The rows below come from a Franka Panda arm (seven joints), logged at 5 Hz.
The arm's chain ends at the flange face. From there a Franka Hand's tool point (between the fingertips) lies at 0.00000 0.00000 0.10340 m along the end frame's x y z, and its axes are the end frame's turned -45 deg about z.
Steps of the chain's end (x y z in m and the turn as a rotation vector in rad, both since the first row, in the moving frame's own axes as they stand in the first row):
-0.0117, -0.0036, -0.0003, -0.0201, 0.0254, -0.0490
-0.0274, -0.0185, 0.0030, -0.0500, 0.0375, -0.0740
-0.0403, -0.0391, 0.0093, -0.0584, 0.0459, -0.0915
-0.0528, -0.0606, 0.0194, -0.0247, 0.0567, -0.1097
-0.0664, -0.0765, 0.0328, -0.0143, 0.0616, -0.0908
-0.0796, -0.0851, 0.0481, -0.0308, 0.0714, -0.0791
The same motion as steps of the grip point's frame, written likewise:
-0.0053, -0.0075, -0.0004, -0.0322, 0.0037, -0.0490
-0.0070, -0.0260, 0.0028, -0.0619, -0.0088, -0.0740
-0.0014, -0.0485, 0.0090, -0.0738, -0.0088, -0.0915
0.0082, -0.0744, 0.0192, -0.0576, 0.0226, -0.1097
0.0108, -0.0957, 0.0326, -0.0537, 0.0334, -0.0908
0.0071, -0.1091, 0.0478, -0.0723, 0.0287, -0.0791

